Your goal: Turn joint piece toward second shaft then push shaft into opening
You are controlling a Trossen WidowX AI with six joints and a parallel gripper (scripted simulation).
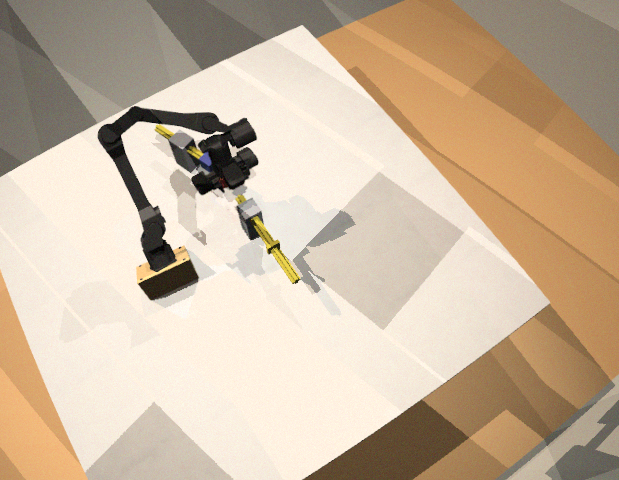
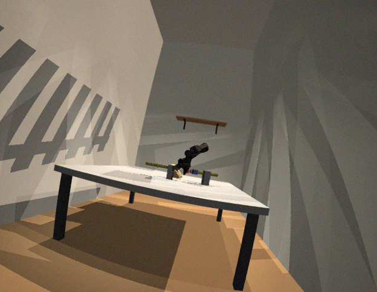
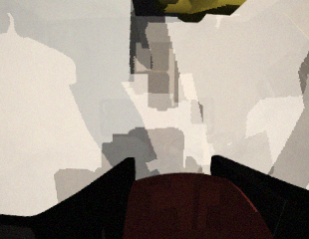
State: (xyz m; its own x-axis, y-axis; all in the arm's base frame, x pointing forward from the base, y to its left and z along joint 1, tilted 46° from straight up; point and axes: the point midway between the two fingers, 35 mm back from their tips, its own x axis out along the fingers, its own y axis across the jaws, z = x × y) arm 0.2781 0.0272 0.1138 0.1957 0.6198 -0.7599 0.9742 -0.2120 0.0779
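Now: the red joint piece 2 cm to the left of my gripper tip and 4 cm above it.
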